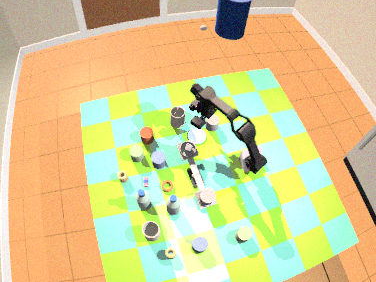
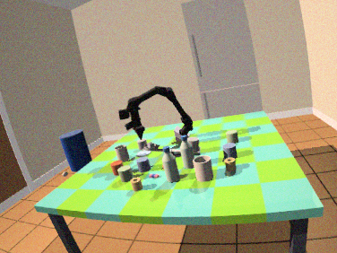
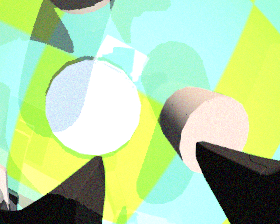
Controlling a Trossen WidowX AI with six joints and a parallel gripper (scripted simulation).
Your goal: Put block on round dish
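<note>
The grey block lies 140 mm ahead of my gripper tip, 110 mm to the left of it and 10 mm below it. Also, from my gripper tip: balance: 230 mm to the left, 150 mm ahead, 70 mm below; then balance beam: 230 mm to the left, 140 mm ahead, 60 mm below; then white round dish: 90 mm below, 40 mm ahead, 10 mm to the left.
</note>
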